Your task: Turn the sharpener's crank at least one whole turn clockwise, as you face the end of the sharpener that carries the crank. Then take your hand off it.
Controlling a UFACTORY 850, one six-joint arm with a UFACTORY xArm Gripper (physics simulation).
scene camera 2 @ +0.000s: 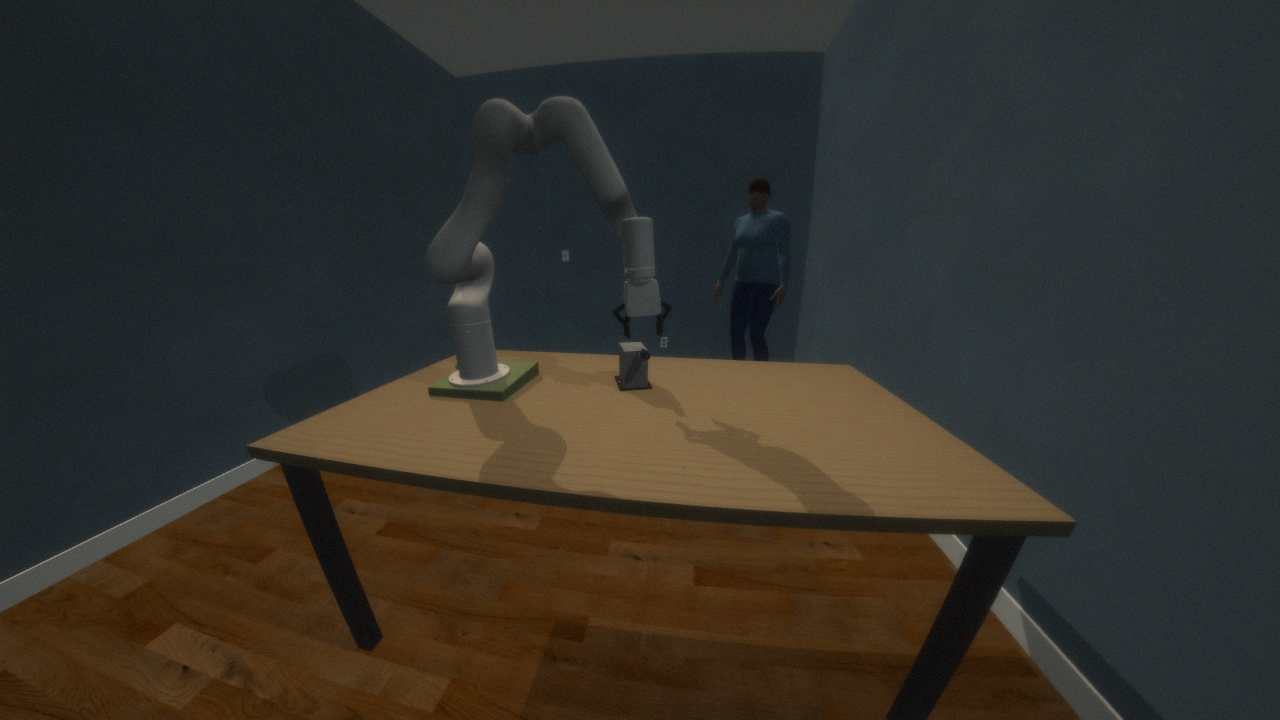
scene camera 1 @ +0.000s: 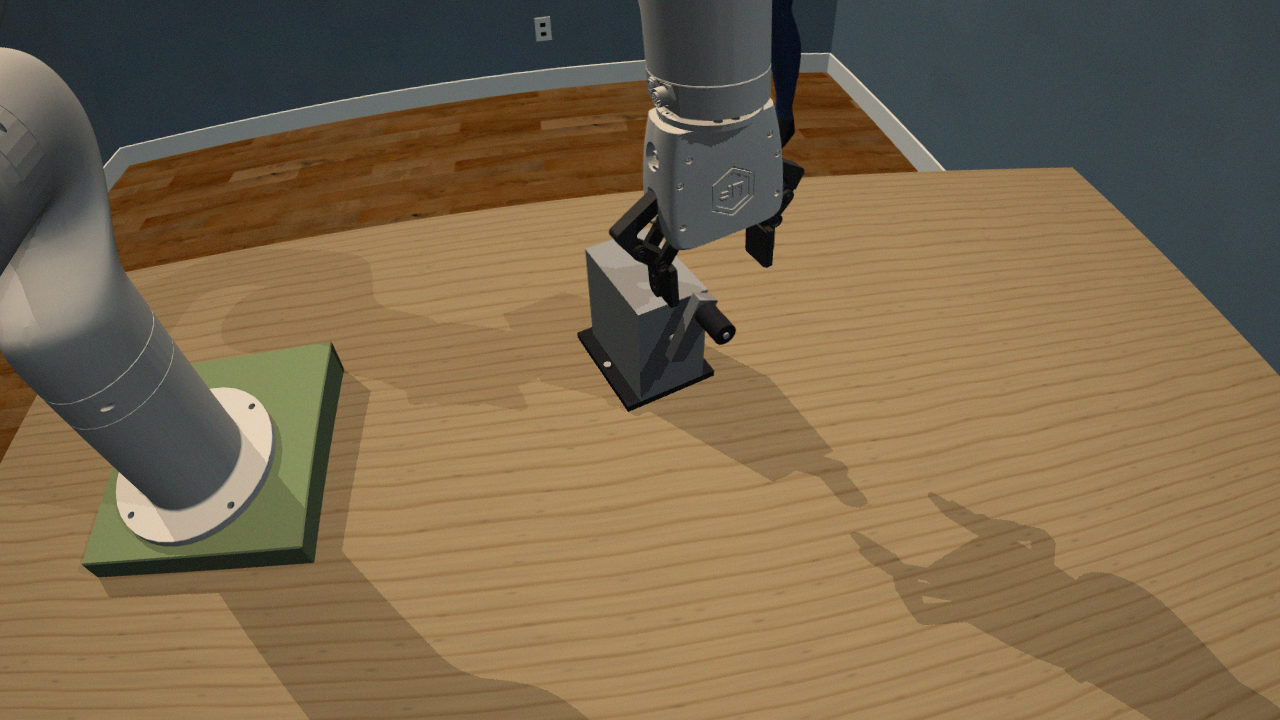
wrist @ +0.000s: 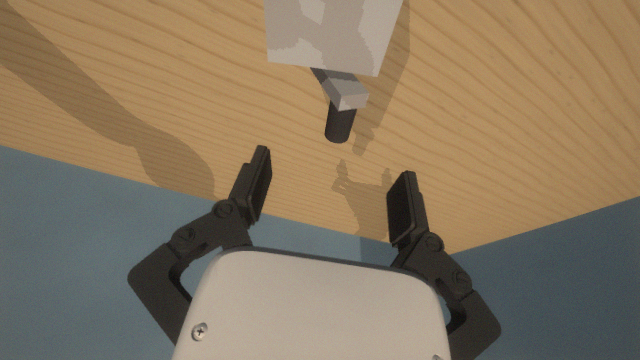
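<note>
The grey box-shaped sharpener (scene camera 1: 614, 313) (scene camera 2: 625, 360) (wrist: 332, 35) stands upright on its thin black base. Its flat crank arm (scene camera 1: 685, 333) (wrist: 347, 92) slants up to the right across the crank end in scene camera 1. The black crank handle (scene camera 1: 716, 323) (scene camera 2: 644, 355) (wrist: 340, 123) sticks out from the arm's upper end. My gripper (scene camera 1: 716, 279) (scene camera 2: 644, 334) (wrist: 333, 171) is open and empty, with its fingers wide apart. It hangs above the sharpener and crank, and its fingers are clear of the handle, which shows beyond and between the fingertips in the wrist view.
The arm's base stands on a green block (scene camera 1: 290, 402) (scene camera 2: 521, 378) at the left of the wooden table (scene camera 1: 537, 555) (scene camera 2: 608, 456) (wrist: 475, 125). Shadows of the arm and gripper fall on the table top. A person (scene camera 2: 759, 250) stands behind the table at the back right.
</note>
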